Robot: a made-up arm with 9 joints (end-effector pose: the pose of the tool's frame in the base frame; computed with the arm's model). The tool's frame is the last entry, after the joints. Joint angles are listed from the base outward.
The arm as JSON. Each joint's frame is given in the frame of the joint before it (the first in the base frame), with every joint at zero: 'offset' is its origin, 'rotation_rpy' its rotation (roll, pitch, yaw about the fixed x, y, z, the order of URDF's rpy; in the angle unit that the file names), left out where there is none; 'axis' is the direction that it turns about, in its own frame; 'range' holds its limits. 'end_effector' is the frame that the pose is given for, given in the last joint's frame.
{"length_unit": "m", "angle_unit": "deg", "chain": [
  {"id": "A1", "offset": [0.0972, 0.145, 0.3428], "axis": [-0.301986, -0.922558, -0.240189], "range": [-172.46, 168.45]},
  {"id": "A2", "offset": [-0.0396, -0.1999, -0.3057], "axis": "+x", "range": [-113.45, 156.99]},
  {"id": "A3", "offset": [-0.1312, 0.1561, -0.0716], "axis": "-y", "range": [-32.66, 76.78]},
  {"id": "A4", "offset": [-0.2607, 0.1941, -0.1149], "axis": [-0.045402, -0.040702, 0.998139], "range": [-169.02, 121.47]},
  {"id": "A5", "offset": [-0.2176, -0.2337, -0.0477], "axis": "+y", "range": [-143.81, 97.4]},
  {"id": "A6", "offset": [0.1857, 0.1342, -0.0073], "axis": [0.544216, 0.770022, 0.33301], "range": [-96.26, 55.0]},
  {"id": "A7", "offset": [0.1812, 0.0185, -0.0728], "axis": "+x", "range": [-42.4, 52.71]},
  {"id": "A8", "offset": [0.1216, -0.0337, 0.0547], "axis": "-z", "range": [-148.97, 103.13]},
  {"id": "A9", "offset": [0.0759, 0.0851, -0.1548], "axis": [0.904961, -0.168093, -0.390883], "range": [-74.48, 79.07]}
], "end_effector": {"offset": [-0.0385, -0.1, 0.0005], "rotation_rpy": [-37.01, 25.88, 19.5]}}
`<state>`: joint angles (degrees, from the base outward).
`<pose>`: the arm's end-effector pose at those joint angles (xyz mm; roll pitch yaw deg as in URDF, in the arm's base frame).
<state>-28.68 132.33 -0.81 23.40 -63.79 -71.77 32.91 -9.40 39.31</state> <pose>-462.9 -394.9 84.0 45.83 20.89 -123.15</pose>
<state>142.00 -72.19 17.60 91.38 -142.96 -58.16 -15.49 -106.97 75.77</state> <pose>69.8 -120.1 236.3 138.15 33.07 3.35</pose>
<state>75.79 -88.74 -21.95 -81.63 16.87 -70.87 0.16 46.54 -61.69</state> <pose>166.4 -116.7 -294.0 -30.56 32.91 134.05</pose>
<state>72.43 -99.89 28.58 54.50 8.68 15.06 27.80 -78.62 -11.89</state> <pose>347.9 -887.9 119.9 149.90 56.86 -110.13</pose>
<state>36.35 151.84 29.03 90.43 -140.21 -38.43 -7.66 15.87 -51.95</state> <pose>132.7 188.3 -212.2 179.93 50.29 -15.52</pose>
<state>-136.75 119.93 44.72 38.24 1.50 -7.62 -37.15 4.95 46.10</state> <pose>47.0 122.3 86.1 -109.33 66.30 -164.81</pose>
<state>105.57 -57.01 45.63 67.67 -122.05 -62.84 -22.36 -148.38 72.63</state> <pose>3.2 -319.4 10.9 117.78 3.97 10.05</pose>
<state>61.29 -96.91 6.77 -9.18 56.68 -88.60 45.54 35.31 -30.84</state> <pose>70.1 -549.7 91.9 -105.14 -83.77 -79.08</pose>
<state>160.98 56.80 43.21 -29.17 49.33 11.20 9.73 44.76 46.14</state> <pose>605.8 451.5 967.6 -106.47 -78.93 153.91</pose>
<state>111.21 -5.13 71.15 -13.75 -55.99 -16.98 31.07 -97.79 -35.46</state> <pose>604.7 -186.8 53.8 27.08 -21.84 77.54</pose>
